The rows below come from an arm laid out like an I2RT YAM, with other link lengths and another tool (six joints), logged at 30 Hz.
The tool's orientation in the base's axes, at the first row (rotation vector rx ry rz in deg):
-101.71, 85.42, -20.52
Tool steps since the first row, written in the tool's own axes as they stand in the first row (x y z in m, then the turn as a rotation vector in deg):
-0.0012, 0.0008, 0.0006, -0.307, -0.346, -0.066
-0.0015, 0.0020, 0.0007, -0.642, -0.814, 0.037
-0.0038, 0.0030, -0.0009, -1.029, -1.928, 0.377
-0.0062, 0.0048, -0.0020, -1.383, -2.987, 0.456
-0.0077, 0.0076, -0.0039, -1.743, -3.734, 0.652
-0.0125, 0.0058, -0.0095, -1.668, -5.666, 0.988
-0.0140, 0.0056, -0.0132, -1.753, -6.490, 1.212
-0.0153, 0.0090, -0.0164, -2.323, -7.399, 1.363
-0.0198, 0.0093, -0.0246, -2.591, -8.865, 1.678
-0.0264, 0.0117, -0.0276, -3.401, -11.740, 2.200
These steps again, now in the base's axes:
-0.0005, 0.0013, -0.0007, 0.118, 0.264, 0.367
-0.0014, 0.0016, -0.0015, 0.425, 0.619, 0.715
-0.0038, 0.0031, -0.0005, 1.329, 1.120, 1.377
-0.0064, 0.0049, -0.0005, 2.034, 1.492, 2.163
-0.0100, 0.0056, -0.0008, 2.592, 1.909, 2.654
-0.0137, 0.0079, 0.0054, 4.200, 1.991, 3.776
-0.0164, 0.0079, 0.0084, 4.906, 2.164, 4.232
-0.0212, 0.0079, 0.0084, 5.492, 2.761, 4.920
-0.0280, 0.0090, 0.0148, 6.662, 3.147, 5.816
-0.0335, 0.0139, 0.0168, 8.817, 4.131, 7.709

